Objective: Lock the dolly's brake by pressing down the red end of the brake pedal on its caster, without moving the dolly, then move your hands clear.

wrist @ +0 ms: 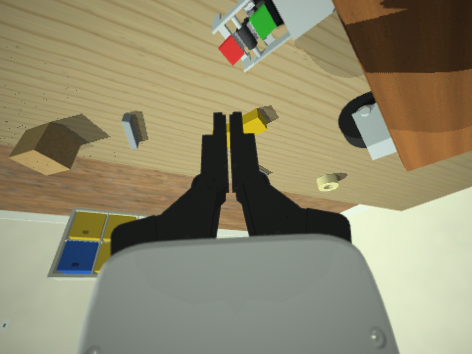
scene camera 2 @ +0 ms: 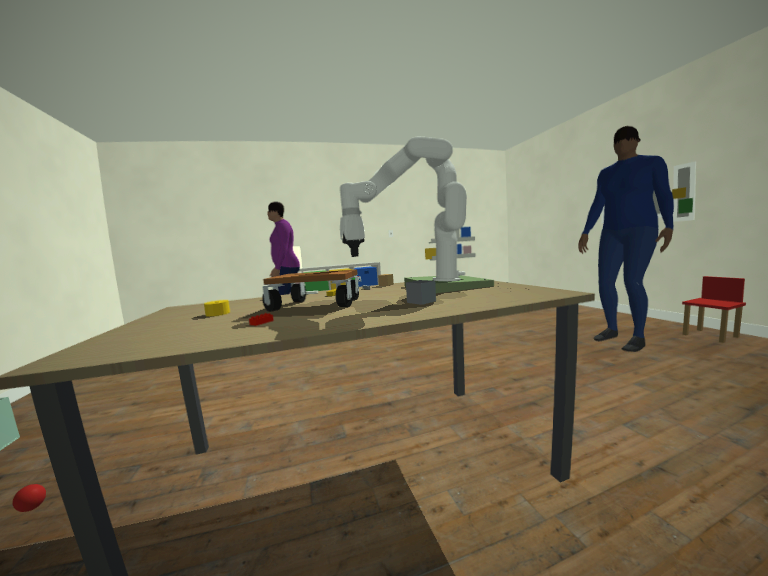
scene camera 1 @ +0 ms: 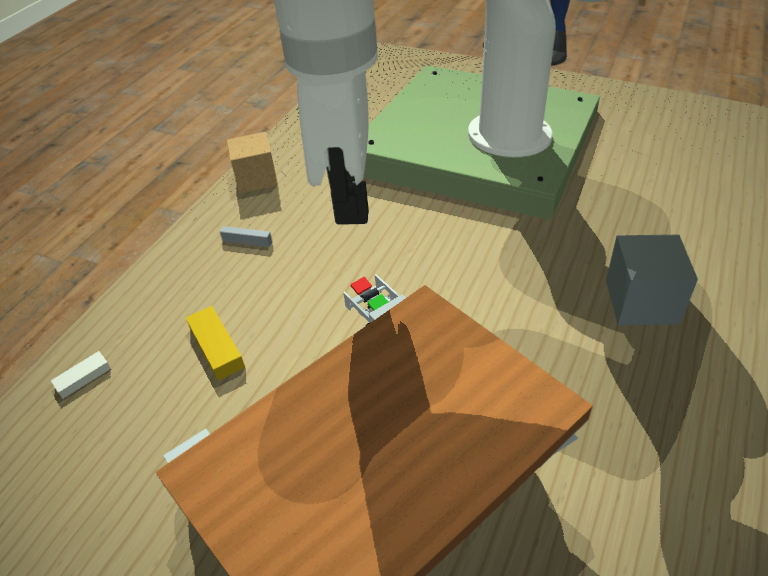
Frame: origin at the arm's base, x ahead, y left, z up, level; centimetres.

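Seen in the pictures: gripper, fingertip midpoint: (wrist: 228,128) (scene camera 2: 355,256) (scene camera 1: 352,219); arm's base at its link origin: (scene camera 2: 446,279) (scene camera 1: 509,135).
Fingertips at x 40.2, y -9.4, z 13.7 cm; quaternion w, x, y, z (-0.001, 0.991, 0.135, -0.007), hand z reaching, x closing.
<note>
Pixels of each thing's top centre, then the offset from my fingertips to it. "*": a spot on its surface instead.
- brake pedal's red end at a spot on its surface: (wrist: 232,50) (scene camera 1: 362,285) * dx +0.5, dy +0.4, dz -8.6 cm
- green end at a spot on its surface: (wrist: 263,22) (scene camera 1: 379,302) * dx +2.2, dy +2.9, dz -8.8 cm
- dark grey block at its top centre: (scene camera 1: 656,256) (scene camera 2: 420,281) dx -13.6, dy +30.6, dz -10.1 cm
- yellow block at its top centre: (scene camera 1: 212,336) (wrist: 238,135) dx +6.5, dy -16.6, dz -15.4 cm
- grey bar at its top centre: (scene camera 1: 244,231) (wrist: 130,136) dx -11.9, dy -21.7, dz -15.7 cm
- white bar at its top centre: (scene camera 1: 78,371) dx +15.0, dy -30.3, dz -16.3 cm
- tan block at its top centre: (scene camera 1: 248,145) (wrist: 40,163) (scene camera 2: 385,274) dx -25.9, dy -27.2, dz -11.5 cm
The dolly (scene camera 1: 397,421) (scene camera 2: 310,277) (wrist: 425,95) has an orange-brown wooden deck on casters. The brake pedal's red end (scene camera 1: 361,285) (wrist: 232,50) and green end (scene camera 1: 378,302) (wrist: 263,22) stick out past the deck's corner, in a light grey frame with a dark pivot between them. My gripper (scene camera 1: 351,221) (scene camera 2: 354,255) (wrist: 228,128) is shut, with nothing between its fingers. It hangs above the table, higher than the deck, on the robot-base side of the pedal in scene camera 1, and apart from it. In scene camera 2 the pedal is too small to make out.
A dark grey block (scene camera 1: 651,282) (scene camera 2: 421,291) stands right of the dolly in scene camera 1. On its left are a yellow block (scene camera 1: 215,344), a grey bar (scene camera 1: 246,236), a white bar (scene camera 1: 81,375) and a tan block (scene camera 1: 252,164). The green robot base (scene camera 1: 428,124) is behind.
</note>
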